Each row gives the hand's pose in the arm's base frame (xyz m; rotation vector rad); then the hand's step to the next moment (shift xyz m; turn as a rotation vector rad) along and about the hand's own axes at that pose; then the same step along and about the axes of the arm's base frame.
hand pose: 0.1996 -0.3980 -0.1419 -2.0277 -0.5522 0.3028
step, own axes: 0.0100 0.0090 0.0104 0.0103 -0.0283 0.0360
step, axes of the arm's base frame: 0.0065 0.0091 -0.0128 -0.0138 0.0443 0.0070
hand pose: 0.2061 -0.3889 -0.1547 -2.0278 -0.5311 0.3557
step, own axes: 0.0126 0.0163 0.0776 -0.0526 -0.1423 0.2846
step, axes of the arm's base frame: -0.0209 0.0573 -0.0522 -0.2066 0.2473 -0.0118
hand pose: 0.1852 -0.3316 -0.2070 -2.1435 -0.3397 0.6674
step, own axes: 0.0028 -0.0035 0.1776 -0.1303 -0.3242 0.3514
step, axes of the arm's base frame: -0.0991 0.1188 -0.0873 -0.3099 0.3657 0.1257
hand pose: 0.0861 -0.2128 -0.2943 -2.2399 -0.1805 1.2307
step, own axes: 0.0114 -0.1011 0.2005 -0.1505 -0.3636 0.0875
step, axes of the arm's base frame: -0.1408 0.1715 -0.0365 -0.1017 0.2808 0.2708
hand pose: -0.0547 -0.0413 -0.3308 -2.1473 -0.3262 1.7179
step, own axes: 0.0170 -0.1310 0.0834 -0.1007 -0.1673 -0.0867
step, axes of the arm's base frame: -0.0707 0.1371 0.0247 0.0694 0.0986 0.1764
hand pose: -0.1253 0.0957 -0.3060 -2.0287 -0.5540 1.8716
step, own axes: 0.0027 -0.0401 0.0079 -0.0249 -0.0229 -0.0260
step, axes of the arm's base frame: -0.0102 0.0361 0.0164 0.0229 0.0084 0.0350
